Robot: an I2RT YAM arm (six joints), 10 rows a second.
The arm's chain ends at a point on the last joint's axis. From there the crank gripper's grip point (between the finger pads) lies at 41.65 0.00 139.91 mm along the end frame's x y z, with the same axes.
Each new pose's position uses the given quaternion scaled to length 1; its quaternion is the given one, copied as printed.
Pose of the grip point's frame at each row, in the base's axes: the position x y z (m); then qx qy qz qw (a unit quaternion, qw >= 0):
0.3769 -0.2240 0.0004 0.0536 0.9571 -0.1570 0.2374
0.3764 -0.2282 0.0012 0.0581 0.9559 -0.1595 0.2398
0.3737 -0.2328 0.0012 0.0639 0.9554 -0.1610 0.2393
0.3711 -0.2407 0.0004 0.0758 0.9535 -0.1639 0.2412
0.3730 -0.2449 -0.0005 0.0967 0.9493 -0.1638 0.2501
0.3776 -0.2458 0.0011 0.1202 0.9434 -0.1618 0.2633
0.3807 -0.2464 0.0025 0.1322 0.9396 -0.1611 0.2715
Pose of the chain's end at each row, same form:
0.3524 -0.1796 0.1373 0.0536 0.9571 -0.1570 0.2374
0.3514 -0.1831 0.1378 0.0581 0.9559 -0.1595 0.2398
0.3491 -0.1874 0.1377 0.0639 0.9554 -0.1610 0.2393
0.3465 -0.1946 0.1367 0.0758 0.9535 -0.1639 0.2412
0.3467 -0.1989 0.1355 0.0967 0.9493 -0.1638 0.2501
0.3482 -0.2001 0.1366 0.1202 0.9434 -0.1618 0.2633
0.3493 -0.2007 0.1375 0.1322 0.9396 -0.1611 0.2715

